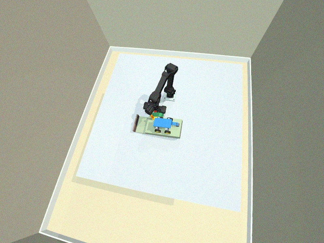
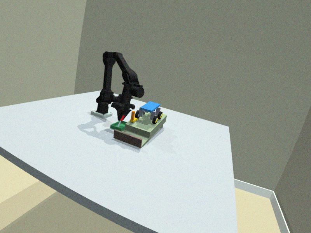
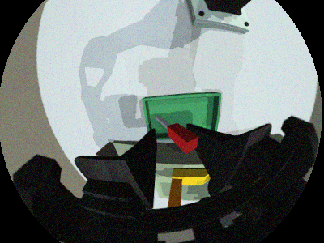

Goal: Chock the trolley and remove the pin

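Now: the red-headed stop pin right at my gripper tip. Also, from my gripper tip: green tray: 6 cm below, 2 cm to the left; yellow chock: 7 cm ahead, 3 cm above, 2 cm to the left; green ramp: 14 cm ahead, 10 cm to the left.
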